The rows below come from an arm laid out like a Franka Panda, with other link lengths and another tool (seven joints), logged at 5 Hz.
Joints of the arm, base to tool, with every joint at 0 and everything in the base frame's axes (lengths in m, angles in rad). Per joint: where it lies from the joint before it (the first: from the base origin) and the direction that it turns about. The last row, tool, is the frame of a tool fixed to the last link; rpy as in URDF.
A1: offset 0.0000 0.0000 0.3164 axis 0 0 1
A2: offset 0.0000 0.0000 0.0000 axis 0 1 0
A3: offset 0.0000 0.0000 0.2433 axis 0 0 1
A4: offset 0.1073 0.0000 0.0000 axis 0 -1 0
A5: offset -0.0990 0.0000 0.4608 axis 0 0 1
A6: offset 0.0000 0.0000 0.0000 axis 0 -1 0
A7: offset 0.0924 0.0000 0.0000 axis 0 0 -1
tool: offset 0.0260 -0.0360 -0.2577 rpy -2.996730 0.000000 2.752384
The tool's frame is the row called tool.
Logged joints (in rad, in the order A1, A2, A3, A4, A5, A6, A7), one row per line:
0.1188, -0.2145, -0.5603, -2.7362, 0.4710, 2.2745, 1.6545
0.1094, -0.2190, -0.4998, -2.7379, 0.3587, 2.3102, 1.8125
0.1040, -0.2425, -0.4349, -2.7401, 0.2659, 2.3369, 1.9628
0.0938, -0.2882, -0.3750, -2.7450, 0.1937, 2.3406, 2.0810
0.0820, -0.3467, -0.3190, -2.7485, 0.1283, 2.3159, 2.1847
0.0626, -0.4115, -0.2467, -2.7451, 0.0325, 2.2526, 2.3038
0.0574, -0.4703, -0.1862, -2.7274, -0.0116, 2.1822, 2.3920
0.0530, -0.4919, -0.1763, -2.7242, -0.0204, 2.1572, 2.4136
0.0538, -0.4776, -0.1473, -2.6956, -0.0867, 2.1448, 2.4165
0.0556, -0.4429, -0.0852, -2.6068, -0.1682, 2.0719, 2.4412
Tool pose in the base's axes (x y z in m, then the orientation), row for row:
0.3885, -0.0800, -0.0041, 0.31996, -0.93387, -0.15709, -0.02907
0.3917, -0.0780, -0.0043, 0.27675, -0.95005, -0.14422, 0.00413
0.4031, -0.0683, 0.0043, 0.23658, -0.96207, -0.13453, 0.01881
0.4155, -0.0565, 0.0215, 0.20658, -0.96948, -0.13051, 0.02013
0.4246, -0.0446, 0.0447, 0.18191, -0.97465, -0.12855, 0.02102
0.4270, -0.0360, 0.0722, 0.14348, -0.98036, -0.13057, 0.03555
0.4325, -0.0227, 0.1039, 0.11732, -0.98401, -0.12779, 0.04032
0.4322, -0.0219, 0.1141, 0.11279, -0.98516, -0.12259, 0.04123
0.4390, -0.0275, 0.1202, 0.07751, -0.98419, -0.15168, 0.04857
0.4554, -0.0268, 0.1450, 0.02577, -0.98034, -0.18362, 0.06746
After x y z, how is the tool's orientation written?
As a quaternion, w x y z.
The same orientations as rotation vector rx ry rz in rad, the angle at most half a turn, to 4 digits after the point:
-2.4546, -0.4129, -0.0764
-2.5515, -0.3873, 0.0111
-2.6377, -0.3688, 0.0516
-2.7005, -0.3635, 0.0561
-2.7513, -0.3629, 0.0593
-2.8268, -0.3765, 0.1025
-2.8798, -0.3740, 0.1180
-2.8907, -0.3597, 0.1210
-2.9481, -0.4543, 0.1455
-3.0303, -0.5676, 0.2085

